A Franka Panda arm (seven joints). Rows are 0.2 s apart.
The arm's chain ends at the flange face. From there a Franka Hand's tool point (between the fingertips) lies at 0.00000 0.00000 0.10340 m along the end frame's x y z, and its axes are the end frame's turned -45 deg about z.
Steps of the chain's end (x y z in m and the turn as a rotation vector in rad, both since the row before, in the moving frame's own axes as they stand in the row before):
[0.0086, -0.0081, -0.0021, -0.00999, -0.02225, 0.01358]
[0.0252, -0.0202, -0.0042, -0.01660, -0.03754, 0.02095]
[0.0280, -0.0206, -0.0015, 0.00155, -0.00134, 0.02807]
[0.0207, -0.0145, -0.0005, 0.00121, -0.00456, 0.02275]
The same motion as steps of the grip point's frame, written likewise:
[0.0095, -0.0006, -0.0021, 0.00867, -0.02280, 0.01358]
[0.0282, 0.0020, -0.0043, 0.01481, -0.03828, 0.02095]
[0.0344, 0.0050, -0.0015, 0.00204, 0.00015, 0.02807]
[0.0247, 0.0040, -0.0005, 0.00408, -0.00237, 0.02275]

